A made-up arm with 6 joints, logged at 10 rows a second.
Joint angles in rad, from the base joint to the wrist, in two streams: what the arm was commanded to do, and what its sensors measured. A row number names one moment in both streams.
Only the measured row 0 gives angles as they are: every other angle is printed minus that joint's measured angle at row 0.
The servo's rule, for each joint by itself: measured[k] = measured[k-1] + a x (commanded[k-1-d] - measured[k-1]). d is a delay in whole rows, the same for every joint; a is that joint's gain. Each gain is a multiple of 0.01, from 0.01 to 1. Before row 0 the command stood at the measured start. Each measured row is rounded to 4 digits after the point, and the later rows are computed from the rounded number. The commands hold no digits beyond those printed.
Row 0, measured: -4.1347 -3.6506 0.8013 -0.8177 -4.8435 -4.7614
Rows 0 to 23, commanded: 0.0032 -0.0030 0.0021 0.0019 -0.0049 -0.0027; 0.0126 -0.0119 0.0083 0.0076 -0.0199 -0.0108; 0.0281 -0.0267 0.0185 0.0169 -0.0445 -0.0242; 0.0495 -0.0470 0.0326 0.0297 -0.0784 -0.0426; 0.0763 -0.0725 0.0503 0.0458 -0.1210 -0.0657; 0.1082 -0.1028 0.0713 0.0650 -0.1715 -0.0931; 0.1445 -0.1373 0.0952 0.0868 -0.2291 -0.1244; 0.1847 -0.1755 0.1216 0.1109 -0.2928 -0.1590; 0.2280 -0.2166 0.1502 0.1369 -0.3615 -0.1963; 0.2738 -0.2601 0.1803 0.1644 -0.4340 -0.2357; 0.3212 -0.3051 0.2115 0.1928 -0.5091 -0.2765; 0.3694 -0.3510 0.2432 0.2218 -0.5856 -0.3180; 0.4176 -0.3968 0.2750 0.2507 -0.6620 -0.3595; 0.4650 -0.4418 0.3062 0.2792 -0.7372 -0.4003; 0.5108 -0.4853 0.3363 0.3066 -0.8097 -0.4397; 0.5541 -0.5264 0.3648 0.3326 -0.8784 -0.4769; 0.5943 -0.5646 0.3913 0.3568 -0.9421 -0.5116; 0.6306 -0.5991 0.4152 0.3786 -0.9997 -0.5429; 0.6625 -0.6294 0.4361 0.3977 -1.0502 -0.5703; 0.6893 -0.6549 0.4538 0.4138 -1.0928 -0.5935; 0.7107 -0.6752 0.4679 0.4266 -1.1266 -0.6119; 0.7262 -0.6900 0.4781 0.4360 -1.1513 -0.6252; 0.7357 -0.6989 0.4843 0.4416 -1.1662 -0.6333; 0.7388 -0.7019 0.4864 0.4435 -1.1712 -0.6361
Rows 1 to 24, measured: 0.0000 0.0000 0.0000 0.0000 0.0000 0.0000; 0.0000 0.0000 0.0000 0.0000 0.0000 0.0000; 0.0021 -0.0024 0.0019 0.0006 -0.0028 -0.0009; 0.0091 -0.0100 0.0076 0.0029 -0.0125 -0.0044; 0.0218 -0.0234 0.0173 0.0075 -0.0307 -0.0113; 0.0404 -0.0423 0.0309 0.0148 -0.0579 -0.0223; 0.0645 -0.0665 0.0482 0.0250 -0.0939 -0.0375; 0.0938 -0.0955 0.0688 0.0382 -0.1381 -0.0570; 0.1278 -0.1289 0.0923 0.0542 -0.1900 -0.0806; 0.1659 -0.1662 0.1184 0.0729 -0.2486 -0.1080; 0.2075 -0.2065 0.1467 0.0940 -0.3130 -0.1389; 0.2519 -0.2494 0.1766 0.1172 -0.3820 -0.1728; 0.2983 -0.2940 0.2077 0.1421 -0.4544 -0.2091; 0.3459 -0.3396 0.2393 0.1684 -0.5292 -0.2472; 0.3939 -0.3854 0.2711 0.1956 -0.6049 -0.2865; 0.4415 -0.4305 0.3023 0.2232 -0.6803 -0.3263; 0.4879 -0.4743 0.3326 0.2507 -0.7541 -0.3660; 0.5323 -0.5160 0.3613 0.2777 -0.8250 -0.4048; 0.5738 -0.5549 0.3880 0.3038 -0.8917 -0.4422; 0.6119 -0.5903 0.4122 0.3285 -0.9533 -0.4774; 0.6458 -0.6216 0.4335 0.3513 -1.0085 -0.5099; 0.6749 -0.6482 0.4516 0.3719 -1.0566 -0.5392; 0.6989 -0.6698 0.4661 0.3900 -1.0965 -0.5646; 0.7172 -0.6860 0.4768 0.4052 -1.1277 -0.5858
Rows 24 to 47, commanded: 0.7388 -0.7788 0.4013 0.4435 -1.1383 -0.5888; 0.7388 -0.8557 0.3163 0.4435 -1.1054 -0.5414; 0.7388 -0.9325 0.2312 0.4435 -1.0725 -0.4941; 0.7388 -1.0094 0.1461 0.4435 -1.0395 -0.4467; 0.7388 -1.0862 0.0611 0.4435 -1.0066 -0.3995; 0.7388 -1.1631 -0.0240 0.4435 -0.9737 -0.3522; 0.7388 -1.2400 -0.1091 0.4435 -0.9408 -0.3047; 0.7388 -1.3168 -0.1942 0.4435 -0.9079 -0.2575; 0.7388 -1.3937 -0.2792 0.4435 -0.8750 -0.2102; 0.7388 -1.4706 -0.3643 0.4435 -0.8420 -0.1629; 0.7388 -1.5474 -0.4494 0.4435 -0.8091 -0.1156; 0.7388 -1.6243 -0.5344 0.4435 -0.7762 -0.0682; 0.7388 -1.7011 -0.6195 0.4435 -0.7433 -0.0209; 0.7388 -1.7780 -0.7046 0.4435 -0.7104 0.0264; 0.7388 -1.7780 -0.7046 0.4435 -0.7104 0.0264; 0.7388 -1.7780 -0.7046 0.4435 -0.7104 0.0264; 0.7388 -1.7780 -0.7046 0.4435 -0.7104 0.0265; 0.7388 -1.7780 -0.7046 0.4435 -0.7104 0.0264; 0.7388 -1.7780 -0.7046 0.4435 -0.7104 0.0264; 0.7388 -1.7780 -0.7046 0.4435 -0.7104 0.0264; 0.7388 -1.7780 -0.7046 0.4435 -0.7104 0.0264; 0.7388 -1.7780 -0.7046 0.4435 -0.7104 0.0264; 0.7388 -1.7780 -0.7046 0.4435 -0.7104 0.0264; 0.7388 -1.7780 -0.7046 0.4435 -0.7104 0.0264
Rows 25 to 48, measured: 0.7296 -0.6963 0.4835 0.4172 -1.1496 -0.6024; 0.7358 -0.7008 0.4861 0.4259 -1.1619 -0.6142; 0.7378 -0.7632 0.4106 0.4317 -1.1484 -0.6053; 0.7385 -0.8372 0.3267 0.4356 -1.1239 -0.5829; 0.7387 -0.9134 0.2417 0.4382 -1.0946 -0.5518; 0.7388 -0.9902 0.1566 0.4399 -1.0632 -0.5150; 0.7388 -1.0670 0.0716 0.4411 -1.0309 -0.4746; 0.7388 -1.1439 -0.0135 0.4419 -0.9983 -0.4318; 0.7388 -1.2208 -0.0986 0.4424 -0.9655 -0.3873; 0.7388 -1.2976 -0.1837 0.4428 -0.9327 -0.3419; 0.7388 -1.3745 -0.2687 0.4430 -0.8998 -0.2958; 0.7388 -1.4514 -0.3538 0.4432 -0.8669 -0.2493; 0.7388 -1.5282 -0.4389 0.4433 -0.8340 -0.2025; 0.7388 -1.6051 -0.5239 0.4434 -0.8011 -0.1555; 0.7388 -1.6819 -0.6090 0.4434 -0.7682 -0.1084; 0.7388 -1.7588 -0.6941 0.4434 -0.7353 -0.0612; 0.7388 -1.7742 -0.7034 0.4434 -0.7211 -0.0305; 0.7388 -1.7772 -0.7045 0.4434 -0.7150 -0.0106; 0.7388 -1.7778 -0.7046 0.4434 -0.7124 0.0024; 0.7388 -1.7780 -0.7046 0.4434 -0.7113 0.0108; 0.7388 -1.7780 -0.7046 0.4434 -0.7108 0.0163; 0.7388 -1.7780 -0.7046 0.4434 -0.7106 0.0198; 0.7388 -1.7780 -0.7046 0.4434 -0.7105 0.0221; 0.7388 -1.7780 -0.7046 0.4434 -0.7104 0.0236
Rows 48 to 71, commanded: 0.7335 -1.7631 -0.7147 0.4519 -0.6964 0.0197; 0.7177 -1.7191 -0.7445 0.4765 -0.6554 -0.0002; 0.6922 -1.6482 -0.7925 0.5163 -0.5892 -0.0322; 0.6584 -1.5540 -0.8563 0.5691 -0.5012 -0.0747; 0.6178 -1.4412 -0.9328 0.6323 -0.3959 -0.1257; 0.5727 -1.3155 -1.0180 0.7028 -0.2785 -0.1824; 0.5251 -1.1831 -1.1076 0.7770 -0.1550 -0.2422; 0.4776 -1.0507 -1.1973 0.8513 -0.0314 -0.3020; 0.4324 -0.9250 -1.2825 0.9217 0.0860 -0.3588; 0.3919 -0.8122 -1.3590 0.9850 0.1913 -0.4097; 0.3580 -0.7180 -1.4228 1.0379 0.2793 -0.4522; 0.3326 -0.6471 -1.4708 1.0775 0.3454 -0.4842; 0.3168 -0.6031 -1.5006 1.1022 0.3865 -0.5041; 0.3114 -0.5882 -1.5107 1.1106 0.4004 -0.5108; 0.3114 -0.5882 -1.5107 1.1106 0.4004 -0.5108; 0.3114 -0.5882 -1.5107 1.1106 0.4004 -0.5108; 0.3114 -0.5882 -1.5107 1.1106 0.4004 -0.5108; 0.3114 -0.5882 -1.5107 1.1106 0.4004 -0.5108; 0.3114 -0.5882 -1.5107 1.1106 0.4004 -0.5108; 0.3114 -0.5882 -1.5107 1.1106 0.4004 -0.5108; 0.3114 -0.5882 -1.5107 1.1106 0.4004 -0.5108; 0.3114 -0.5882 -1.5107 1.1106 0.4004 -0.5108; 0.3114 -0.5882 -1.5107 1.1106 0.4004 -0.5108; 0.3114 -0.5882 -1.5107 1.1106 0.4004 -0.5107
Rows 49 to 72, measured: 0.7388 -1.7780 -0.7046 0.4434 -0.7104 0.0246; 0.7388 -1.7780 -0.7046 0.4434 -0.7104 0.0252; 0.7352 -1.7661 -0.7136 0.4462 -0.7024 0.0233; 0.7235 -1.7285 -0.7411 0.4562 -0.6756 0.0151; 0.7025 -1.6643 -0.7868 0.4760 -0.6264 -0.0015; 0.6730 -1.5761 -0.8487 0.5067 -0.5550 -0.0271; 0.6360 -1.4682 -0.9235 0.5481 -0.4643 -0.0616; 0.5936 -1.3460 -1.0076 0.5992 -0.3584 -0.1039; 0.5477 -1.2157 -1.0966 0.6579 -0.2425 -0.1523; 0.5007 -1.0837 -1.1862 0.7217 -0.1222 -0.2047; 0.4549 -0.9567 -1.2719 0.7877 -0.0035 -0.2586; 0.4127 -0.8411 -1.3494 0.8528 0.1075 -0.3115; 0.3761 -0.7426 -1.4147 0.9139 0.2054 -0.3607; 0.3470 -0.6662 -1.4646 0.9679 0.2852 -0.4039; 0.3268 -0.6157 -1.4966 1.0122 0.3429 -0.4390; 0.3165 -0.5937 -1.5091 1.0447 0.3757 -0.4641; 0.3131 -0.5893 -1.5105 1.0664 0.3898 -0.4804; 0.3120 -0.5884 -1.5107 1.0810 0.3958 -0.4910; 0.3116 -0.5882 -1.5107 1.0908 0.3984 -0.4979; 0.3115 -0.5882 -1.5107 1.0973 0.3995 -0.5024; 0.3114 -0.5882 -1.5107 1.1017 0.4000 -0.5053; 0.3114 -0.5882 -1.5107 1.1046 0.4002 -0.5072; 0.3114 -0.5882 -1.5107 1.1066 0.4003 -0.5085; 0.3114 -0.5882 -1.5107 1.1079 0.4004 -0.5093
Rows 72 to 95, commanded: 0.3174 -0.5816 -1.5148 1.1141 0.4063 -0.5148; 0.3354 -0.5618 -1.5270 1.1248 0.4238 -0.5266; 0.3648 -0.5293 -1.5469 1.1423 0.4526 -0.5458; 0.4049 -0.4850 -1.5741 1.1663 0.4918 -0.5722; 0.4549 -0.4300 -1.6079 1.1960 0.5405 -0.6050; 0.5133 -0.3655 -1.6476 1.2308 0.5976 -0.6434; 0.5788 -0.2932 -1.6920 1.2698 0.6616 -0.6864; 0.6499 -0.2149 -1.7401 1.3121 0.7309 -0.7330; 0.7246 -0.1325 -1.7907 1.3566 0.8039 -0.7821; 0.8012 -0.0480 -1.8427 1.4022 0.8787 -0.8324; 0.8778 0.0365 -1.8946 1.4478 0.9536 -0.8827; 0.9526 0.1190 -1.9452 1.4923 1.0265 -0.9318; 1.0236 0.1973 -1.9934 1.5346 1.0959 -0.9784; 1.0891 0.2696 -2.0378 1.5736 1.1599 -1.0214; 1.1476 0.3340 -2.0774 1.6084 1.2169 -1.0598; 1.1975 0.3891 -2.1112 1.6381 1.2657 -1.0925; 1.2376 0.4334 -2.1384 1.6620 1.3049 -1.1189; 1.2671 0.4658 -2.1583 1.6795 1.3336 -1.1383; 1.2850 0.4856 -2.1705 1.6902 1.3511 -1.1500; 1.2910 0.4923 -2.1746 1.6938 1.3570 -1.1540; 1.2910 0.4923 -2.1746 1.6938 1.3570 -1.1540; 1.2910 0.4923 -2.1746 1.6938 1.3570 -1.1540; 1.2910 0.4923 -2.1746 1.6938 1.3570 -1.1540; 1.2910 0.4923 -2.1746 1.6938 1.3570 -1.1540
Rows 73 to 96, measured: 0.3114 -0.5882 -1.5107 1.1088 0.4004 -0.5098; 0.3114 -0.5882 -1.5107 1.1094 0.4004 -0.5101; 0.3154 -0.5829 -1.5143 1.1110 0.4038 -0.5117; 0.3288 -0.5660 -1.5256 1.1156 0.4152 -0.5169; 0.3529 -0.5366 -1.5446 1.1244 0.4365 -0.5270; 0.3877 -0.4953 -1.5709 1.1382 0.4680 -0.5428; 0.4327 -0.4431 -1.6038 1.1573 0.5093 -0.5646; 0.4867 -0.3810 -1.6428 1.1816 0.5596 -0.5922; 0.5484 -0.3108 -1.6866 1.2107 0.6177 -0.6252; 0.6164 -0.2341 -1.7342 1.2442 0.6822 -0.6629; 0.6889 -0.1528 -1.7845 1.2813 0.7516 -0.7046; 0.7641 -0.0690 -1.8363 1.3212 0.8240 -0.7493; 0.8403 0.0154 -1.8882 1.3630 0.8979 -0.7960; 0.9155 0.0983 -1.9389 1.4057 0.9712 -0.8435; 0.9879 0.1775 -1.9874 1.4482 1.0423 -0.8907; 1.0557 0.2512 -2.0323 1.4896 1.1093 -0.9364; 1.1173 0.3174 -2.0724 1.5288 1.1706 -0.9796; 1.1710 0.3748 -2.1069 1.5649 1.2248 -1.0191; 1.2156 0.4217 -2.1349 1.5969 1.2705 -1.0540; 1.2501 0.4570 -2.1557 1.6242 1.3065 -1.0835; 1.2735 0.4799 -2.1689 1.6460 1.3319 -1.1068; 1.2852 0.4898 -2.1740 1.6618 1.3462 -1.1233; 1.2891 0.4918 -2.1745 1.6724 1.3524 -1.1340; 1.2904 0.4922 -2.1746 1.6795 1.3550 -1.1410
